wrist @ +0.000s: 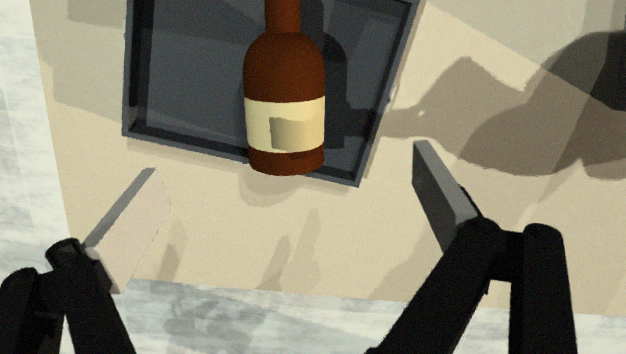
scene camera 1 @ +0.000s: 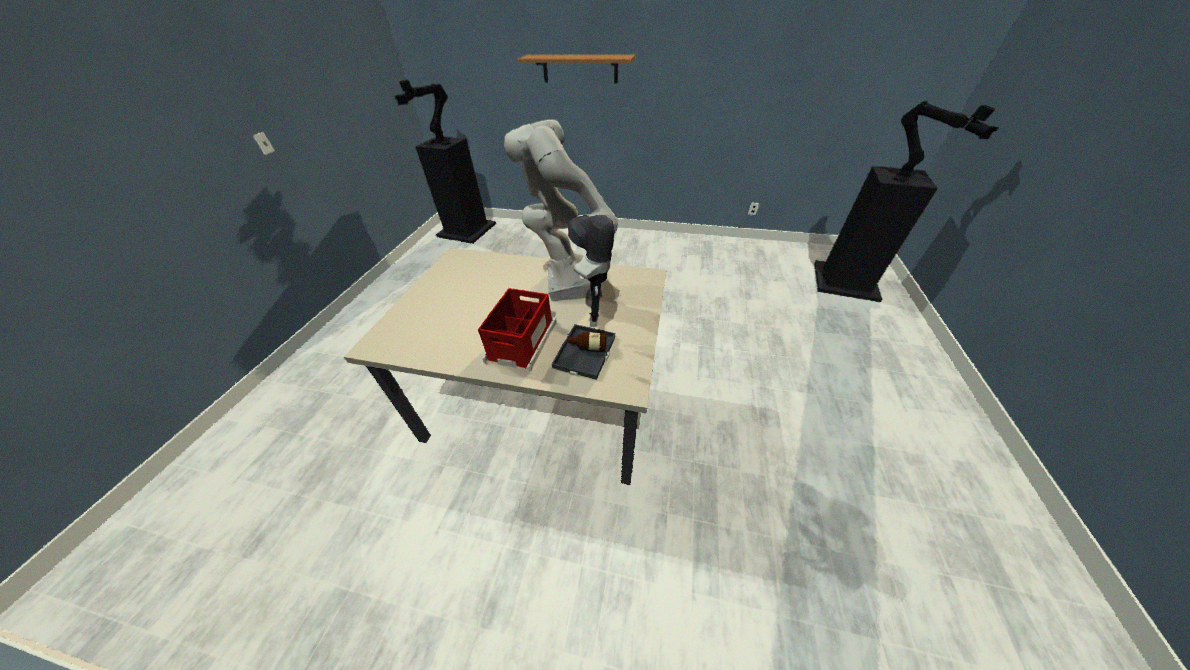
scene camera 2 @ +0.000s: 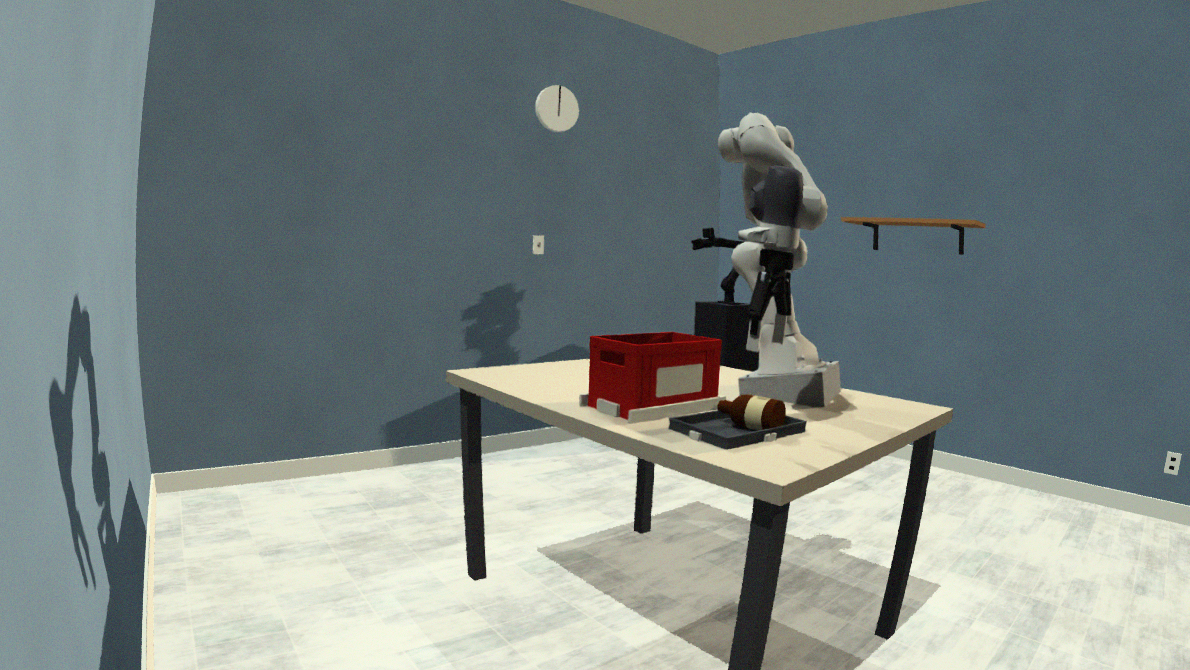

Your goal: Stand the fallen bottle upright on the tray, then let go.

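The brown bottle (scene camera 1: 592, 341) (scene camera 2: 756, 411) (wrist: 284, 70) with a cream label lies on its side on the dark tray (scene camera 1: 572, 362) (scene camera 2: 706, 430) (wrist: 187, 90). Its neck points toward the red crate. In the wrist view its base overlaps the tray's near rim, and the end of its neck is cut off by the top edge. My gripper (scene camera 1: 593, 322) (scene camera 2: 766, 337) (wrist: 285, 175) is open and empty, pointing down. It hangs above the bottle's base end, on the robot-base side of the tray, with the fingers spread to either side of the bottle in the wrist view.
The red crate (scene camera 1: 502, 348) (scene camera 2: 623, 381) with inner dividers stands beside the tray, with pale brackets (scene camera 2: 674, 408) along its foot. The wooden table (scene camera 1: 433, 332) (scene camera 2: 532, 387) holds both, and the white arm's base (scene camera 1: 568, 287) (scene camera 2: 786, 387) is behind them.
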